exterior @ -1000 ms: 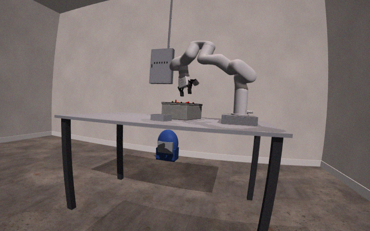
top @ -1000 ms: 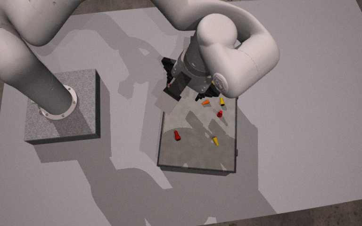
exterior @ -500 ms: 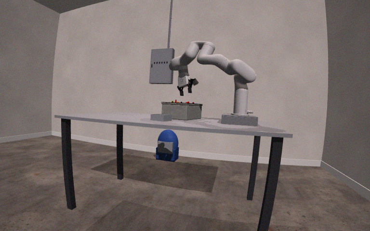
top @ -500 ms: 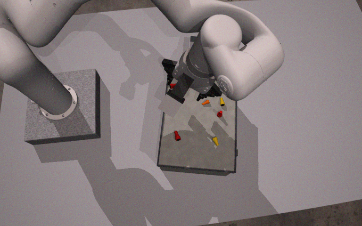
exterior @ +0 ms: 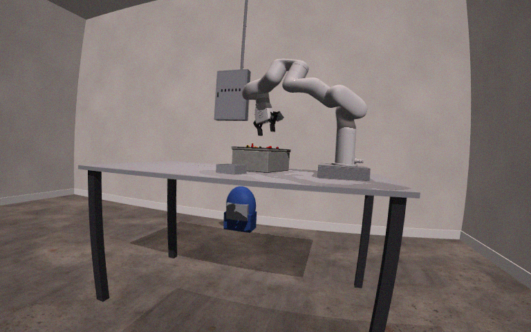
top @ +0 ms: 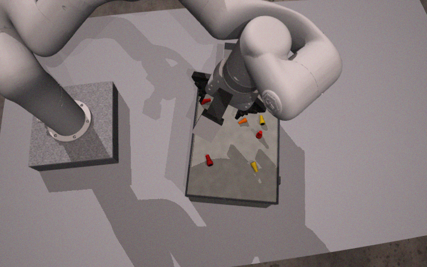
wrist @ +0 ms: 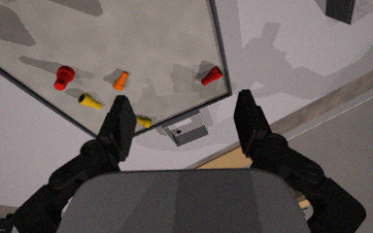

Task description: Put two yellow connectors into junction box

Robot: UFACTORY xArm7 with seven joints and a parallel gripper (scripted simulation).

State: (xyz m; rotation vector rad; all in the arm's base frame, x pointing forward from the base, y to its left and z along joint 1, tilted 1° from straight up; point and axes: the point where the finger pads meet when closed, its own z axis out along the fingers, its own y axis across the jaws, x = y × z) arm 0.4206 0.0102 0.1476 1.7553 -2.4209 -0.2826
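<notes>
Now: the tool case 12 cm below my hand, 5 cm to the right of it and 5 cm ahead of it. Round my hand: orange connector (9 cm below, 6 cm ahead).
</notes>
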